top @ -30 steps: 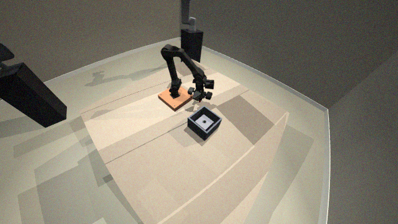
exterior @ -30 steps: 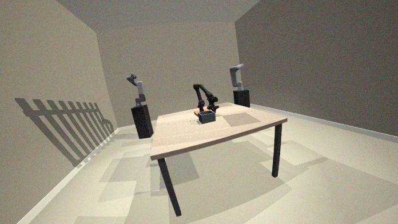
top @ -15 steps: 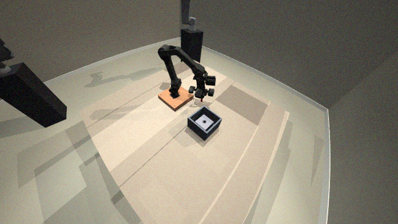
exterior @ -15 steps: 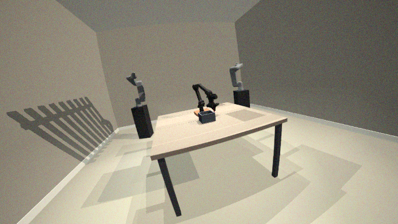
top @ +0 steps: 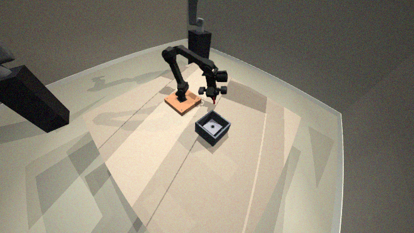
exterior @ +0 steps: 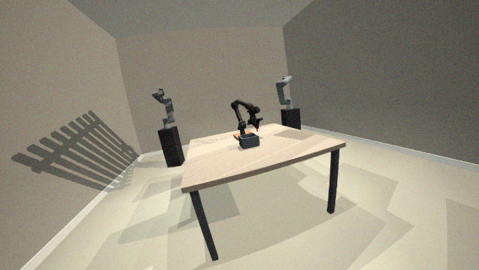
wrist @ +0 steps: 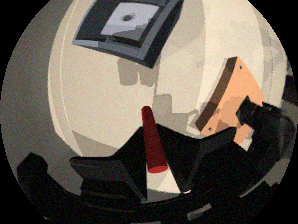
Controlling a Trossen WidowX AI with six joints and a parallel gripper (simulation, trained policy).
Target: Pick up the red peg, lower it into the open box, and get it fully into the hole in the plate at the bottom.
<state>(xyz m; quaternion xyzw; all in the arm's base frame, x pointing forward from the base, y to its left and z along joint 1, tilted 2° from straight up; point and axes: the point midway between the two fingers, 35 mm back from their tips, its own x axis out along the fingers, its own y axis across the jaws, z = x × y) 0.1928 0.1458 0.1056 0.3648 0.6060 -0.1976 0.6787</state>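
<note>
The dark box lies 15 cm ahead of my gripper tip, 12 cm to the right of it and 9 cm below it. The rest, counted from my gripper tip: red peg (1 cm to the right, 2 cm above).
</note>
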